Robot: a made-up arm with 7 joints.
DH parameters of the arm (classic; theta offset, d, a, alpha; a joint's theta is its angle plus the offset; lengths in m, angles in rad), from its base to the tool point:
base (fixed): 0 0 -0.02 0
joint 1: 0 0.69 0 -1.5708
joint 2: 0 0 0 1.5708
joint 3: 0 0.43 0.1 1.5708
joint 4: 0 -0.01 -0.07 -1.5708
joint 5: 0 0.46 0.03 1.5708
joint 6: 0 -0.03 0.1 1.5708
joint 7: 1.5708 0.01 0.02 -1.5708
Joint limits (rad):
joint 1: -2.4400..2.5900
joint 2: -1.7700..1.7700
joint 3: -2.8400..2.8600
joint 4: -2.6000..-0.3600
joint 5: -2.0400..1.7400
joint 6: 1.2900..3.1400
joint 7: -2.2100..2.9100
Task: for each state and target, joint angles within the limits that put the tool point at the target. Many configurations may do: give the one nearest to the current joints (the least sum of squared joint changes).
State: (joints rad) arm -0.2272 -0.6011 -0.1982 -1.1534 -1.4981 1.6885 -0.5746
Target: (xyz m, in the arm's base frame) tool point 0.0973 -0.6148 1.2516
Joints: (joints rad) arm -0.6049 -0.1096 -0.6785 -1.5257 -1.4918 1.6061 -0.5996
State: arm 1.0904 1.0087 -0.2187 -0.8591 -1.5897 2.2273 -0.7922
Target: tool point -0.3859 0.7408 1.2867
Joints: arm 2.0078 0.6876 0.0741 -0.3692 -1.6053 1.8219 -1.0138
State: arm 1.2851 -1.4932 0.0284 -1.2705 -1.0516 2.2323 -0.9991
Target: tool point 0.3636 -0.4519 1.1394
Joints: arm 1.5405 -1.7700 -0.7105 -1.8427 -1.0981 2.1704 -0.9796
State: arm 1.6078 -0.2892 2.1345 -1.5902 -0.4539 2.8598 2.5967
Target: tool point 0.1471 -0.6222 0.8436
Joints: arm 2.1685 -0.2648 2.6364 -2.0093 -0.5436 2.9398 2.5949
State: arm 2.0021 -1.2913 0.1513 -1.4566 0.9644 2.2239 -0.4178
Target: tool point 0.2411 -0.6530 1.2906
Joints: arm 2.0525 -1.5328 0.1345 -1.1948 0.9562 2.2306 -0.4312
